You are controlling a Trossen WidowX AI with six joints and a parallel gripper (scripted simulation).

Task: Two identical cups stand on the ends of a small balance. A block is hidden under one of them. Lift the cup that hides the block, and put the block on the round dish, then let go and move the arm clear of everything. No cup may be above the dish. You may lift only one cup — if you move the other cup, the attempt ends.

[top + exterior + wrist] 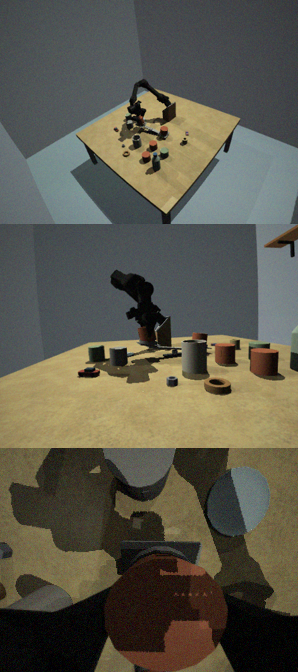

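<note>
The pale green block is 1 cm to the left of my gripper tip and 2 cm below it. The rest, counted from my gripper tip: toy car (15 cm ahead, 22 cm to the right, 9 cm below); then grey cylinder (3 cm ahead, 11 cm to the right, 6 cm below); then light blue round dish (12 cm behind, 11 cm to the right, 10 cm below).
</note>
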